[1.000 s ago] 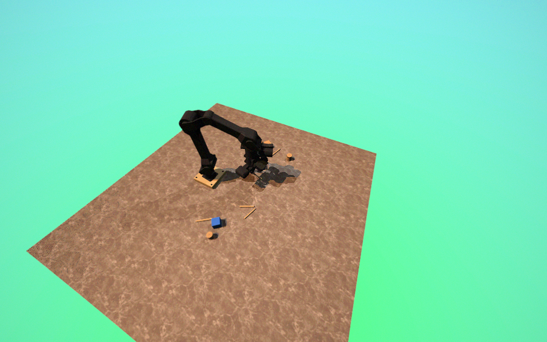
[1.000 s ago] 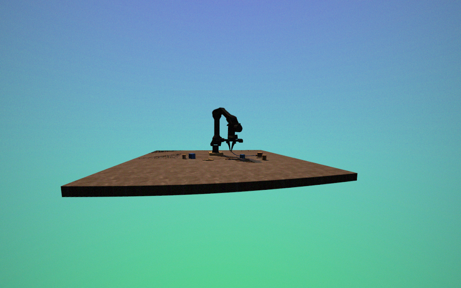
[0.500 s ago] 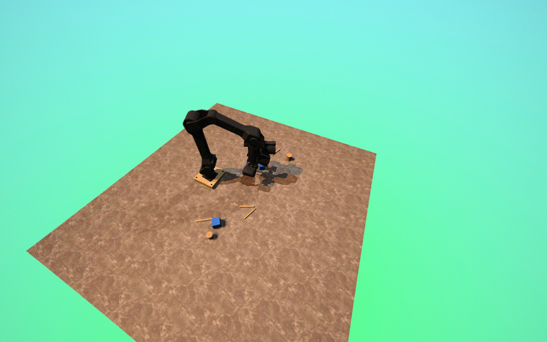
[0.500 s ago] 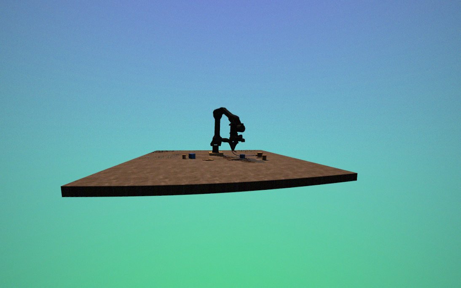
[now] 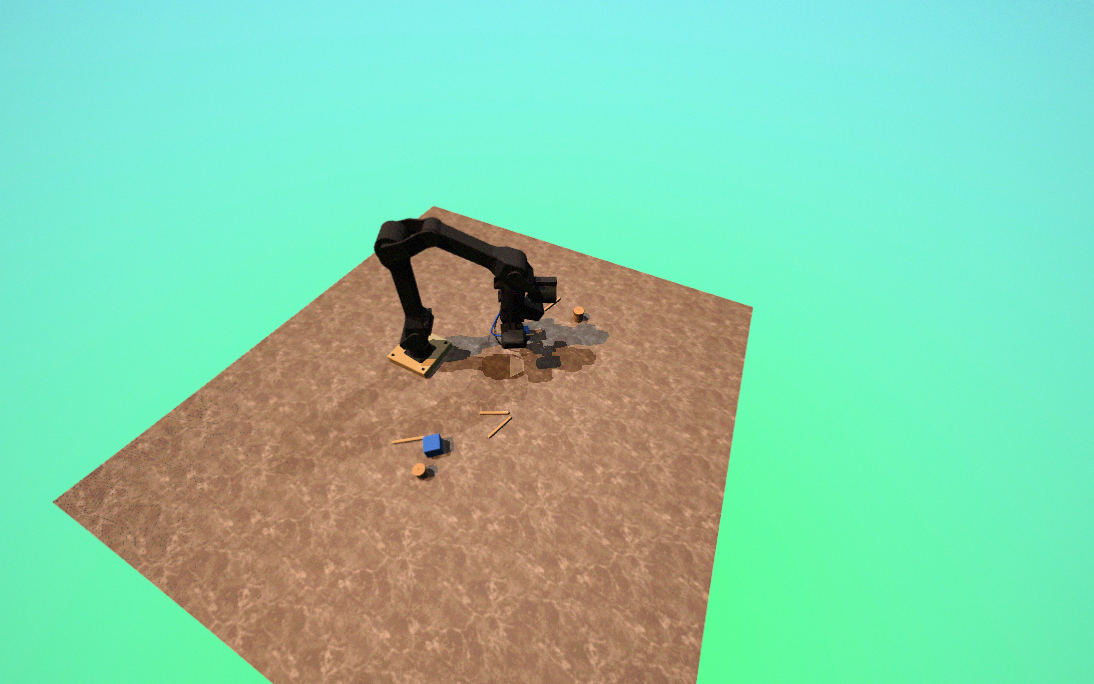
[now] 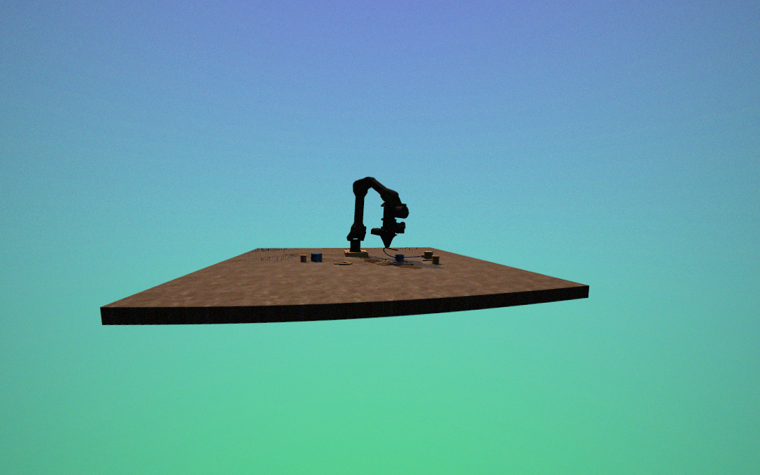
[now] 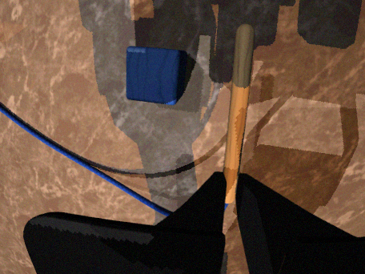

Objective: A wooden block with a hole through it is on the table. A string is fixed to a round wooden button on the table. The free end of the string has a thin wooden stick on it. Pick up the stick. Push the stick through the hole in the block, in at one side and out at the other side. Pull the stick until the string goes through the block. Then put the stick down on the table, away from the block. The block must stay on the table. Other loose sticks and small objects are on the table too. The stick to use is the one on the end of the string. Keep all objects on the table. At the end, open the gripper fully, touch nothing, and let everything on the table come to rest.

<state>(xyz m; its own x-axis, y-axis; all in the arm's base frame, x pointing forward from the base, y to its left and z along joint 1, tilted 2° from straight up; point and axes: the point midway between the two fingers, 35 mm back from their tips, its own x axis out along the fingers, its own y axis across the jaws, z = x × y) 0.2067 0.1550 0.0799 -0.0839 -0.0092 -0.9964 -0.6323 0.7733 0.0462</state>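
Right now the blue block is 60 mm to the left of my gripper tip and 50 mm below it. The rest, counted from my gripper tip: round wooden button: 230 mm to the left, 130 mm behind, 60 mm below; then small wooden cylinder: 210 mm to the left, 110 mm ahead, 40 mm below.
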